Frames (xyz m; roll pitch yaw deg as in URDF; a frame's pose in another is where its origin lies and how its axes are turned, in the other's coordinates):
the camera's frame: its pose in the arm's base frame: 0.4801 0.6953 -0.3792 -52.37 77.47 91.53
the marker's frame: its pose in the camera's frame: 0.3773 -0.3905 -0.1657 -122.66 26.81 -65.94
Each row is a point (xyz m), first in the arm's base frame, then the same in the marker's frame.
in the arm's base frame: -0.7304 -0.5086 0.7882
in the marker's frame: -2.4286 0.9263 -0.4293
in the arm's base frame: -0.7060 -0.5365 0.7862
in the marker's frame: -2.4204 0.9571 -0.4103
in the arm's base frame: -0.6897 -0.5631 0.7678
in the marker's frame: -2.4139 0.9744 -0.3791
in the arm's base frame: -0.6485 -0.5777 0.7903
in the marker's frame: -2.3921 1.0177 -0.3869
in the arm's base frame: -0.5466 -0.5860 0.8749
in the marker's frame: -2.3333 1.1211 -0.4457
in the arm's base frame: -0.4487 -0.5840 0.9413
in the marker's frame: -2.2681 1.2062 -0.4959
